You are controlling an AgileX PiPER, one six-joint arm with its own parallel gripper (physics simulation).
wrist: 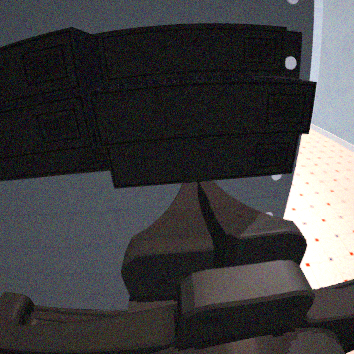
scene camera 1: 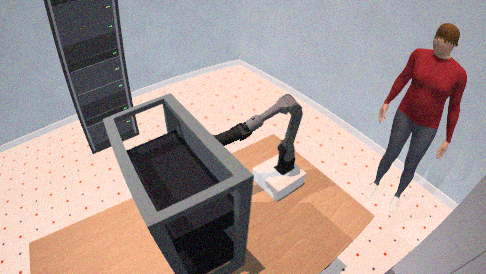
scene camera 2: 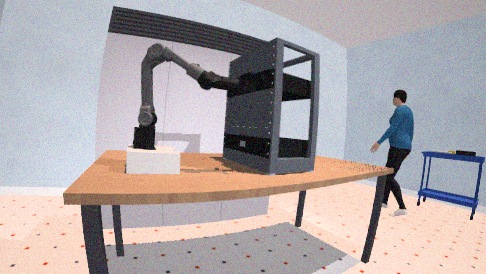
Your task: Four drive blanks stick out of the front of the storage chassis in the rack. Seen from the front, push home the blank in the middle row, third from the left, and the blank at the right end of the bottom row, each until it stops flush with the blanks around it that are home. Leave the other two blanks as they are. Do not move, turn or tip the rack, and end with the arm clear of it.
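Note:
The grey rack [scene camera 1: 210, 140] [scene camera 2: 277, 115] stands upright on the table, with the black storage chassis [scene camera 1: 170, 165] [scene camera 2: 261, 82] in its upper part. In the wrist view, the right-end middle-row blank [wrist: 190, 112] stands clearly proud. The right-end bottom-row blank [wrist: 200, 159] below it seems to stand a little proud of its left neighbour. The middle-row blank to their left [wrist: 60, 125] and the top-row blank [wrist: 45, 65] above it show dark side faces. My gripper [wrist: 195, 189] is shut and empty; its tips overlap the bottom-row blank's lower edge. Contact is unclear. Scene camera 1 hides the fingertips behind the rack.
The arm's white base block [scene camera 1: 280, 185] [scene camera 2: 152, 161] stands on the wooden table [scene camera 1: 320, 220] [scene camera 2: 200, 192] in front of the rack. A second black unit [scene camera 2: 250, 145] sits low in the rack. People, a tall server cabinet [scene camera 1: 95, 65] and a blue cart [scene camera 2: 450, 196] stand away from the table.

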